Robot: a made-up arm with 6 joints. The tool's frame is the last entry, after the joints. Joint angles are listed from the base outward.
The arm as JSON. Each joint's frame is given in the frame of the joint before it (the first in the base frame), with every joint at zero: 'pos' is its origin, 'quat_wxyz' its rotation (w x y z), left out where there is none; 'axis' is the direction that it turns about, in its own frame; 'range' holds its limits. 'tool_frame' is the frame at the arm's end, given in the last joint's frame.
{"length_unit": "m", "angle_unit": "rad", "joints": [
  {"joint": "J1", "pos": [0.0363, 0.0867, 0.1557], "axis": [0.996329, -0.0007, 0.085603], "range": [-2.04, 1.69]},
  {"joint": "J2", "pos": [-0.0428, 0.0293, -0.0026], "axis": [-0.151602, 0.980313, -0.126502], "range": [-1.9, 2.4]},
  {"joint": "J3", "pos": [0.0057, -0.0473, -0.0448], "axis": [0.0, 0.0, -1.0], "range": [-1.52, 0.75]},
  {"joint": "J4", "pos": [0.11, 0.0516, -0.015], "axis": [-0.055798, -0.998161, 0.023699], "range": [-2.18, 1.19]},
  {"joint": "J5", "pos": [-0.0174, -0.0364, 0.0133], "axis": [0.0, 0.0, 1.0], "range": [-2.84, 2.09]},
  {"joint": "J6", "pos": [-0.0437, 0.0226, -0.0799], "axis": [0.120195, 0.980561, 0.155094], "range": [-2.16, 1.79]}
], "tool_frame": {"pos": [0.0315, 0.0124, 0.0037]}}
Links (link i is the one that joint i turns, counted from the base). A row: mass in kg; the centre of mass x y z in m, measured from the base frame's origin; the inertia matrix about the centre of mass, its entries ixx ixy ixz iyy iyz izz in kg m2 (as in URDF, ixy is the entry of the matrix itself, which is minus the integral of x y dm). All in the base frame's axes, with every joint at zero. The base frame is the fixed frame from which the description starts. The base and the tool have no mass.
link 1: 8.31; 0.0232 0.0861 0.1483; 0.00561 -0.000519 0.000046 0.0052 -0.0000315 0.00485
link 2: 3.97; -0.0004 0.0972 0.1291; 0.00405 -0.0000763 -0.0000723 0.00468 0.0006 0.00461
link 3: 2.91; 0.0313 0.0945 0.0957; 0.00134 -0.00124 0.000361 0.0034 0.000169 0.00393
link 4: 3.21; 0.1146 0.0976 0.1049; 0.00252 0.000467 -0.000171 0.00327 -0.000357 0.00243
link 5: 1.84; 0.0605 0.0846 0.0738; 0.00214 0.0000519 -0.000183 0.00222 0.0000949 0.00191
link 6: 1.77; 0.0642 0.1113 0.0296; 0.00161 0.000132 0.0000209 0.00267 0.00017 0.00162
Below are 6 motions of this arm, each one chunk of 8 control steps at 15 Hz.
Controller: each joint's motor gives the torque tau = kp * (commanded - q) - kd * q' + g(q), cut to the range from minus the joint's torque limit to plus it. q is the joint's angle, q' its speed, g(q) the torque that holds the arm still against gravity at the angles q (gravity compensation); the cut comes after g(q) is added. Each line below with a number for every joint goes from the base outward.
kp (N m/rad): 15 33 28 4.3 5 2.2
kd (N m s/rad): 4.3 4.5 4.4 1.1 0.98 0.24
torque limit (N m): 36 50 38 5 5.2 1.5
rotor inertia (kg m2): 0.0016 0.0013 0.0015 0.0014 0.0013 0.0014
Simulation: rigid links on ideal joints. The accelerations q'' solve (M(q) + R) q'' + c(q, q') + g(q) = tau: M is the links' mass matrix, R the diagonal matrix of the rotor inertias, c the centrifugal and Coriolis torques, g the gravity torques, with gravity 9.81 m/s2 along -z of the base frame. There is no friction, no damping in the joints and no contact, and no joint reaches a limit. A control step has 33 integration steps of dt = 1/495 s. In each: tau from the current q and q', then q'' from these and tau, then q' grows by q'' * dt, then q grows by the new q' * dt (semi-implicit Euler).
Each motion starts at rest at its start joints. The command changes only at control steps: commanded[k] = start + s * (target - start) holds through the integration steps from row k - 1 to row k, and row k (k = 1, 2, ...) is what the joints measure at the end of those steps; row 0 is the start. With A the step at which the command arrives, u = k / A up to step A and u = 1 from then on. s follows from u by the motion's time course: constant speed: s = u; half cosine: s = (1 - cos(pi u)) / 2; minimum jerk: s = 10 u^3 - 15 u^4 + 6 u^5; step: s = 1 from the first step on.
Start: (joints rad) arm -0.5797 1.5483 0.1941 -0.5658 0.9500 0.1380
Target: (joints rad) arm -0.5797 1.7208 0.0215 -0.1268 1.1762 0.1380
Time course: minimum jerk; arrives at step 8
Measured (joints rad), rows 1 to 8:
1: -0.5798 1.5492 0.1933 -0.5645 0.9509 0.1378
2: -0.5803 1.5547 0.1879 -0.5562 0.9568 0.1366
3: -0.5811 1.5689 0.1745 -0.5339 0.9717 0.1352
4: -0.5818 1.5929 0.1524 -0.4943 0.9970 0.1345
5: -0.5820 1.6236 0.1240 -0.4401 1.0301 0.1352
6: -0.5816 1.6552 0.0945 -0.3792 1.0656 0.1371
7: -0.5807 1.6816 0.0693 -0.3217 1.0971 0.1394
8: -0.5796 1.6992 0.0516 -0.2747 1.1208 0.1412

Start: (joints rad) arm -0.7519 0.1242 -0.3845 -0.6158 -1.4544 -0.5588
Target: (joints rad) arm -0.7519 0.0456 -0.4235 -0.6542 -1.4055 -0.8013
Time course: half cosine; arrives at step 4
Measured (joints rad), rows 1 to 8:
1: -0.7528 0.1207 -0.3862 -0.6173 -1.4526 -0.5723
2: -0.7547 0.1088 -0.3918 -0.6219 -1.4466 -0.6166
3: -0.7556 0.0899 -0.4003 -0.6283 -1.4373 -0.6831
4: -0.7544 0.0718 -0.4083 -0.6340 -1.4281 -0.7412
5: -0.7524 0.0598 -0.4139 -0.6381 -1.4213 -0.7743
6: -0.7510 0.0531 -0.4176 -0.6415 -1.4164 -0.7897
7: -0.7505 0.0495 -0.4199 -0.6443 -1.4130 -0.7965
8: -0.7504 0.0477 -0.4213 -0.6465 -1.4106 -0.7994

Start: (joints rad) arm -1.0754 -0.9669 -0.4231 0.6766 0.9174 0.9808
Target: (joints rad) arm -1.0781 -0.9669 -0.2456 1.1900 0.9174 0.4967
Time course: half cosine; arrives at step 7
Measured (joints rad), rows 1 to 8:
1: -1.0759 -0.9663 -0.4205 0.6808 0.9171 0.9713
2: -1.0771 -0.9647 -0.4110 0.6975 0.9162 0.9373
3: -1.0786 -0.9629 -0.3928 0.7325 0.9150 0.8744
4: -1.0796 -0.9619 -0.3670 0.7863 0.9138 0.7893
5: -1.0800 -0.9621 -0.3371 0.8539 0.9133 0.6965
6: -1.0794 -0.9638 -0.3081 0.9256 0.9136 0.6131
7: -1.0781 -0.9664 -0.2850 0.9902 0.9151 0.5552
8: -1.0767 -0.9688 -0.2696 1.0413 0.9169 0.5244

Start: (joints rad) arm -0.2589 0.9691 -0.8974 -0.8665 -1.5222 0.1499
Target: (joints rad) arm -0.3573 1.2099 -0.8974 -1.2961 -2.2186 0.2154
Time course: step
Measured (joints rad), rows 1 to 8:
1: -0.2715 1.0502 -0.8944 -0.9440 -1.7201 0.1676
2: -0.2919 1.1173 -0.8960 -1.0289 -1.8673 0.1992
3: -0.3071 1.1571 -0.8971 -1.0950 -1.9706 0.2124
4: -0.3185 1.1800 -0.8975 -1.1448 -2.0436 0.2160
5: -0.3273 1.1929 -0.8976 -1.1822 -2.0954 0.2163
6: -0.3341 1.2003 -0.8974 -1.2102 -2.1319 0.2159
7: -0.3395 1.2044 -0.8972 -1.2313 -2.1577 0.2155
8: -0.3436 1.2068 -0.8971 -1.2471 -2.1759 0.2153

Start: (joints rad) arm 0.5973 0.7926 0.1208 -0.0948 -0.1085 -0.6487
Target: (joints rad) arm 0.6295 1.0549 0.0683 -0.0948 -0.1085 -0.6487
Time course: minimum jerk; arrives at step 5
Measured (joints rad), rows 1 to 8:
1: 0.5976 0.7969 0.1200 -0.0942 -0.1091 -0.6492
2: 0.5992 0.8208 0.1155 -0.0916 -0.1115 -0.6508
3: 0.6028 0.8721 0.1061 -0.0885 -0.1137 -0.6518
4: 0.6076 0.9363 0.0945 -0.0877 -0.1131 -0.6503
5: 0.6123 0.9887 0.0847 -0.0904 -0.1100 -0.6474
6: 0.6160 1.0208 0.0782 -0.0936 -0.1073 -0.6458
7: 0.6191 1.0379 0.0742 -0.0956 -0.1063 -0.6459
8: 0.6215 1.0466 0.0717 -0.0964 -0.1062 -0.6466

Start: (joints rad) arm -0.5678 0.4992 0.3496 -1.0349 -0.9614 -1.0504
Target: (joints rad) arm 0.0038 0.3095 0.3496 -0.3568 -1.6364 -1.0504
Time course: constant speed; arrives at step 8
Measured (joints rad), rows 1 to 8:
1: -0.5566 0.4923 0.3527 -1.0189 -0.9839 -1.0483
2: -0.5330 0.4784 0.3546 -0.9858 -1.0253 -1.0473
3: -0.4986 0.4601 0.3551 -0.9397 -1.0797 -1.0474
4: -0.4556 0.4394 0.3546 -0.8840 -1.1433 -1.0481
5: -0.4060 0.4175 0.3537 -0.8210 -1.2132 -1.0489
6: -0.3515 0.3950 0.3528 -0.7527 -1.2876 -1.0495
7: -0.2931 0.3720 0.3519 -0.6803 -1.3651 -1.0501
8: -0.2317 0.3489 0.3511 -0.6050 -1.4447 -1.0505

